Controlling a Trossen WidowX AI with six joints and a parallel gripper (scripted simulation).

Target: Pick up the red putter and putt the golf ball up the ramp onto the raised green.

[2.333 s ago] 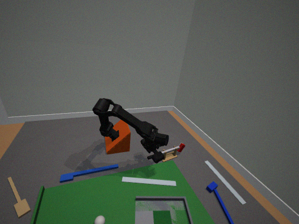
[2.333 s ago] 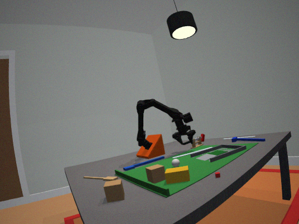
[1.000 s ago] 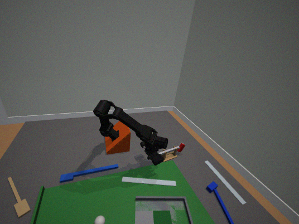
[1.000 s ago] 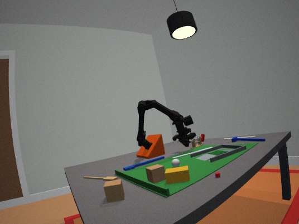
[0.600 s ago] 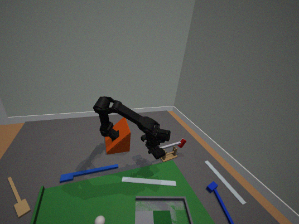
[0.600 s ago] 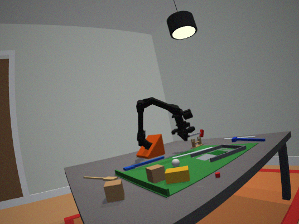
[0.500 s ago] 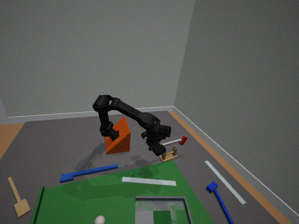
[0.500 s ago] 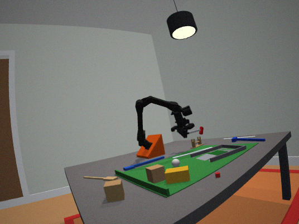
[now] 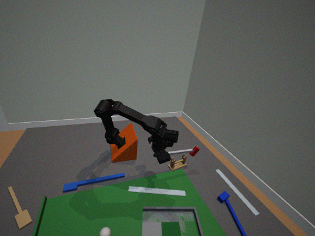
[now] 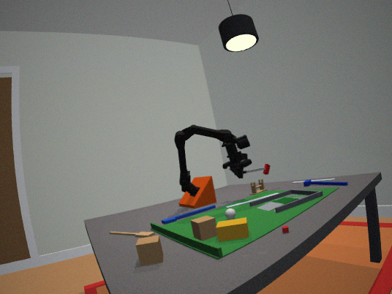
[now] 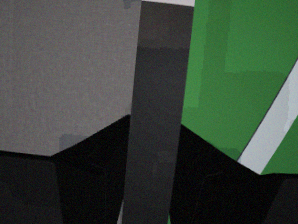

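Right now my gripper tip is 20 mm past the red putter, 110 mm to the right of it and 20 mm below it. The rest, counted from my gripper tip: white golf ball: 280 mm ahead, 280 mm to the right, 90 mm below; then wooden stand: 50 mm behind, 150 mm to the left, 90 mm below; then green mat: 270 mm ahead, 170 mm to the right, 120 mm below.
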